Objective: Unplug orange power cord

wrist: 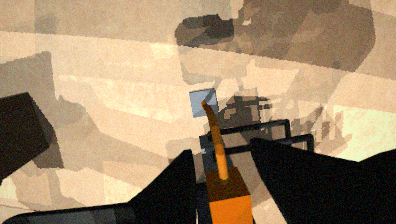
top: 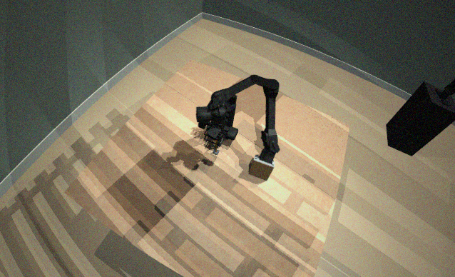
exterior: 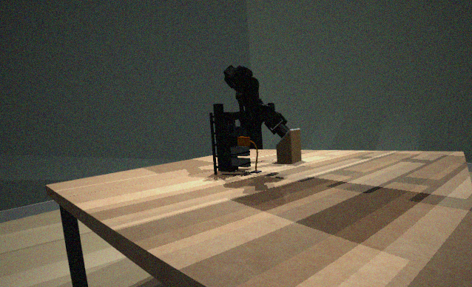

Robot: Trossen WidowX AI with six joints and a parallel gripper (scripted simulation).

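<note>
My gripper tip is 7 cm to the left of the orange plug.
</note>
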